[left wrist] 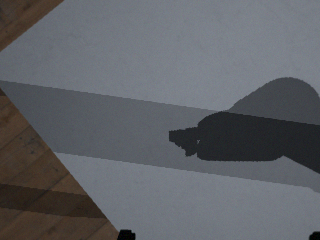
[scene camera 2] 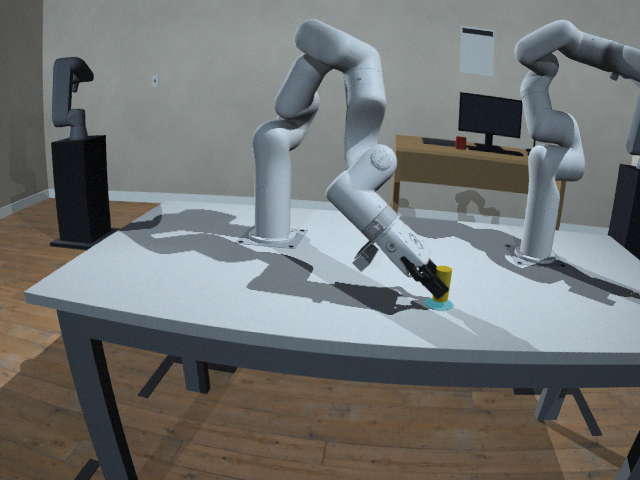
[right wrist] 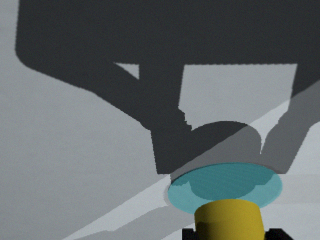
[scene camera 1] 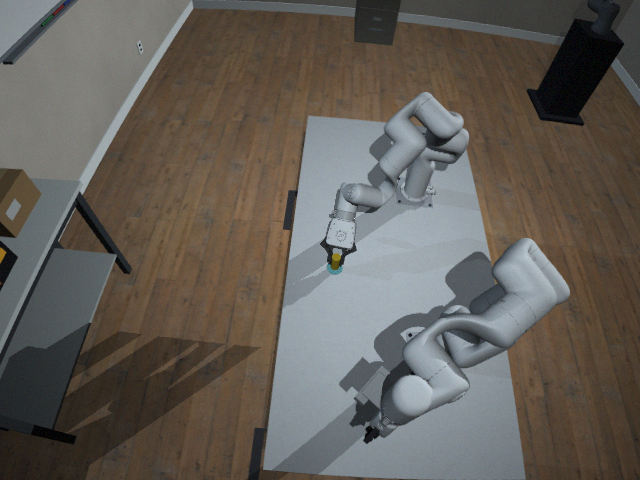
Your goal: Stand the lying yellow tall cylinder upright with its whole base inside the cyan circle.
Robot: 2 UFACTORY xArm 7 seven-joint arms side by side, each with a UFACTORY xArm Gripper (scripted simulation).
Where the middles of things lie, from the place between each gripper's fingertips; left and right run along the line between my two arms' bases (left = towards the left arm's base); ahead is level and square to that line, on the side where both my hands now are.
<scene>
My right hand (scene camera 2: 444, 290) is 40 mm above the cyan circle (right wrist: 227, 180) and 10 mm to the right of it.
My left hand is 580 mm to the left of the cyan circle, 300 mm above it and 110 mm short of it.
</scene>
